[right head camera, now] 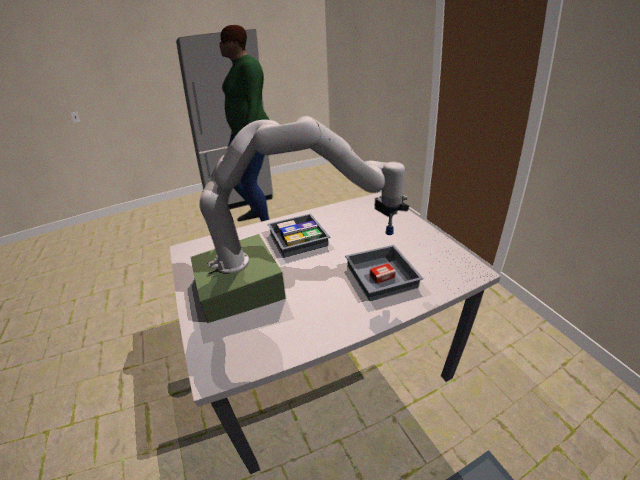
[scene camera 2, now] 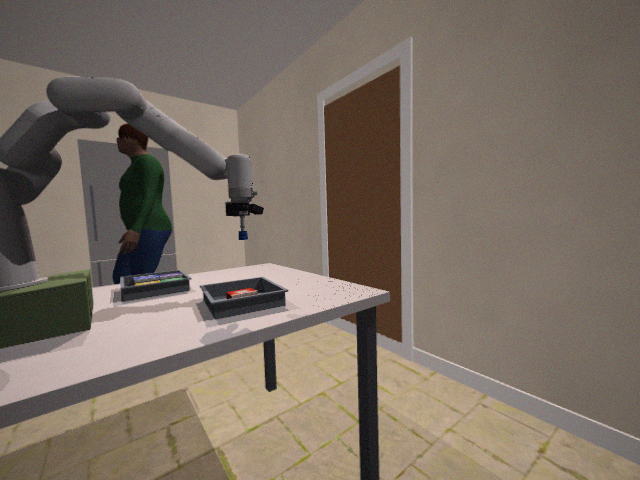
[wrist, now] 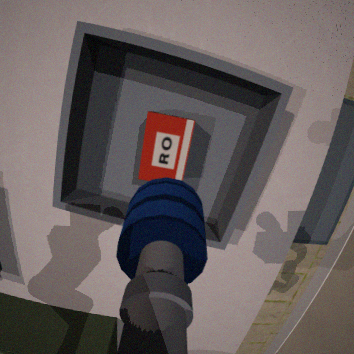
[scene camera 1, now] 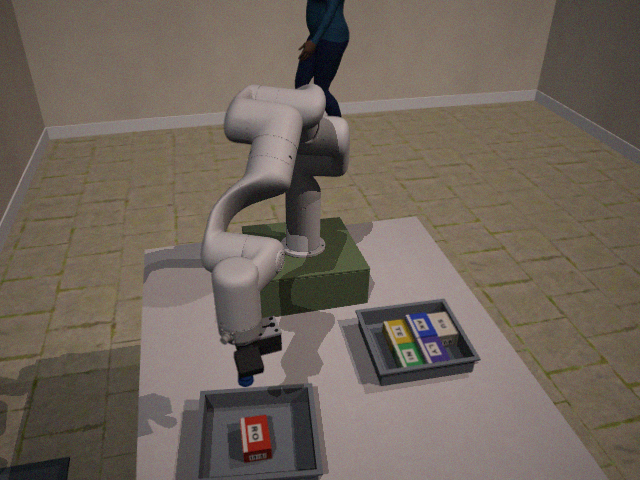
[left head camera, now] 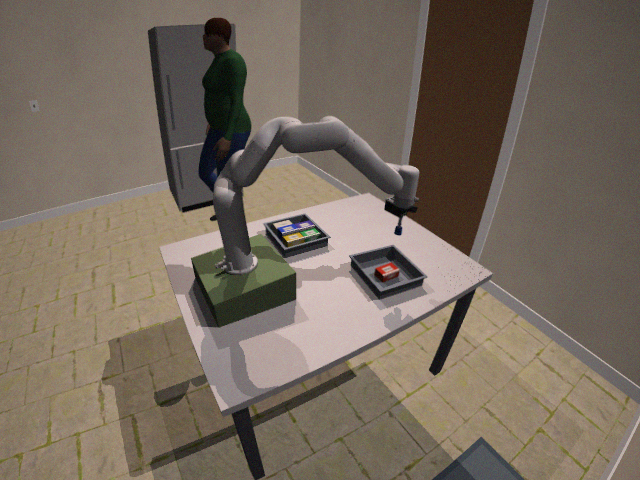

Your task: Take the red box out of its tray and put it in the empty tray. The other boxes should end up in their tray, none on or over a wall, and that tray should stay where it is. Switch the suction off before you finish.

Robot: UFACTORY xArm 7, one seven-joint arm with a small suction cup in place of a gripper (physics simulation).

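Places are measured from the arm's base along level axes (x ahead, y left, z up), in centimetres.
Pixels of known places: end effector, tool point: [right head camera: 389, 233] [scene camera 2: 243, 239] [wrist: 165, 211] [scene camera 1: 245, 380] [left head camera: 397, 233]; arm's base, origin of the base link: [right head camera: 233, 263] [scene camera 2: 15, 286] [scene camera 1: 302, 246] [left head camera: 240, 264].
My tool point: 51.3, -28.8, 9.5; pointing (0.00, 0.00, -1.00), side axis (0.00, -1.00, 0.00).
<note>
For each thing: its middle in the pictures, then the offset to it from my tool point, as dx, dy, dz. Level surfaces: height alone.
- red box, body centre: [wrist: 165, 147] [scene camera 1: 255, 438] [scene camera 2: 242, 296] [right head camera: 382, 273] [left head camera: 387, 272] -1.0, +0.9, -18.8
- yellow box, body centre: [scene camera 1: 398, 336] [left head camera: 293, 240] [right head camera: 294, 240] -18.0, +42.6, -18.8
- green box, body centre: [scene camera 1: 409, 360] [left head camera: 310, 235] [right head camera: 312, 235] -9.5, +41.2, -18.8
- blue box, body centre: [scene camera 1: 419, 331] [left head camera: 288, 232] [right head camera: 290, 233] [scene camera 2: 147, 283] -17.1, +48.3, -18.2
- purple box, body centre: [scene camera 1: 432, 355] [left head camera: 304, 228] [right head camera: 307, 228] [scene camera 2: 171, 280] -8.6, +46.9, -18.2
- white box, body centre: [scene camera 1: 441, 329] [left head camera: 283, 227] [right head camera: 287, 228] -16.2, +53.9, -18.5
- table, its level: dz -20.8
The red box [left head camera: 386, 271] [right head camera: 382, 272] [scene camera 1: 255, 437] [scene camera 2: 241, 293] [wrist: 165, 147] lies flat on the floor of its grey tray [left head camera: 409, 286] [right head camera: 356, 279] [scene camera 1: 318, 439] [scene camera 2: 248, 308] [wrist: 68, 117], apart from the walls. My suction cup [left head camera: 398, 230] [right head camera: 389, 230] [scene camera 1: 245, 380] [scene camera 2: 242, 235] [wrist: 164, 215] is open, with nothing on it, high above that tray. The other grey tray [left head camera: 307, 249] [right head camera: 306, 248] [scene camera 1: 423, 373] [scene camera 2: 155, 292] holds the yellow box [left head camera: 293, 238] [scene camera 1: 397, 331], green box [left head camera: 310, 234] [scene camera 1: 409, 354], blue box [scene camera 1: 420, 324], purple box [scene camera 1: 434, 349] and white box [scene camera 1: 442, 327], all inside its walls.
The green base block [left head camera: 253, 299] [right head camera: 248, 297] [scene camera 1: 320, 291] [scene camera 2: 46, 315] carries my arm on the table [left head camera: 320, 330]. A person [left head camera: 227, 98] [right head camera: 245, 87] [scene camera 2: 142, 196] stands by the fridge [left head camera: 180, 103] behind the table. Another person [scene camera 1: 325, 46] stands behind the arm in scene camera 1.
</note>
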